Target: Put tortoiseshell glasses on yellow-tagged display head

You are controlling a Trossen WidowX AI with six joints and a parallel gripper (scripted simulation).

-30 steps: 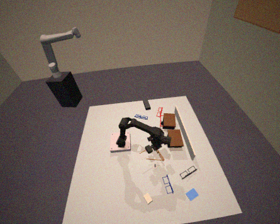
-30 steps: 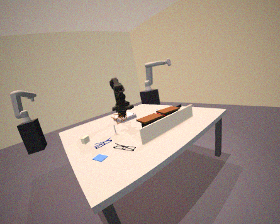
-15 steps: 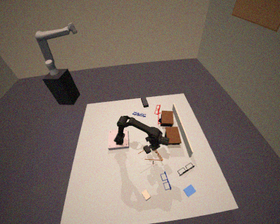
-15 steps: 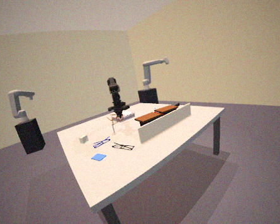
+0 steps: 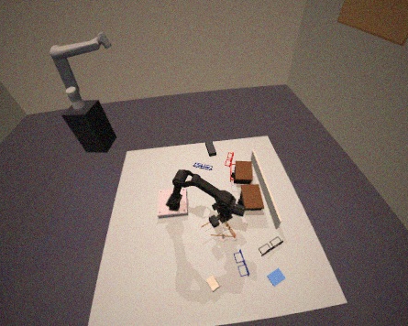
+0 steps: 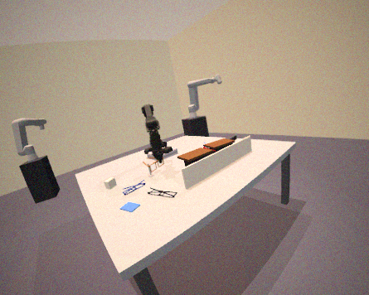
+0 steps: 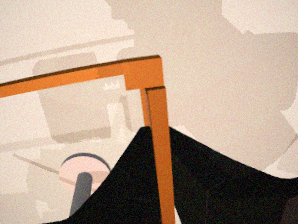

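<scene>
Now: the small peg 80 mm to the right of my gripper tip, 40 mm below it and 10 mm behind it. Also, from my gripper tip: blue cloth: 280 mm to the right, 280 mm ahead, 60 mm below; then long white panel: 290 mm to the left, 260 mm ahead, 10 mm below; then white block: 330 mm to the right, 50 mm behind, 40 mm below.
</scene>
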